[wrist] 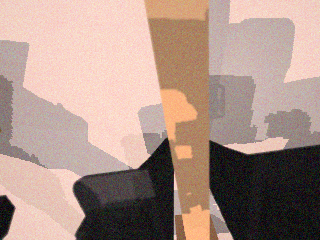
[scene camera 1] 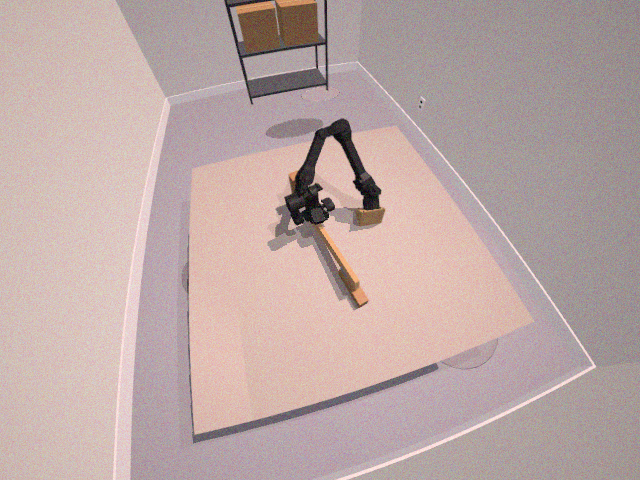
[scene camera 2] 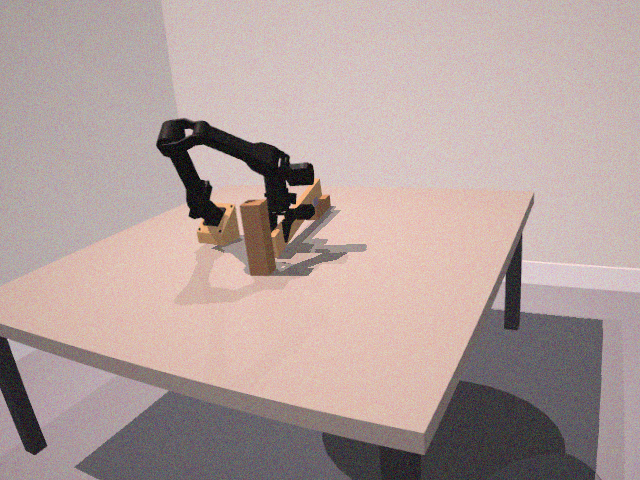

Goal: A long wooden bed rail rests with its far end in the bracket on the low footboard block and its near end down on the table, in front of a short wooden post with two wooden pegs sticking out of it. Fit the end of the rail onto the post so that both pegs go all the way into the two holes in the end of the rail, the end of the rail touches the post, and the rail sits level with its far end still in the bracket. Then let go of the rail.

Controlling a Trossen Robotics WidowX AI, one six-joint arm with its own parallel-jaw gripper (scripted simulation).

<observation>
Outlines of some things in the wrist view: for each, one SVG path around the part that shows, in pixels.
My gripper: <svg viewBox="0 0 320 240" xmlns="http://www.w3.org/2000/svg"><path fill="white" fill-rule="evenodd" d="M6 195L0 195L0 240L8 234L16 209ZM209 140L209 188L233 240L320 240L320 145L246 154ZM168 138L137 169L87 175L81 177L73 184L73 194L85 214L74 235L75 240L174 240L174 167Z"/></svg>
A wooden rail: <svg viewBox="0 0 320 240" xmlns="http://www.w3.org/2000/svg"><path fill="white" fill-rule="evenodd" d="M144 0L186 240L210 240L209 0Z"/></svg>
</observation>
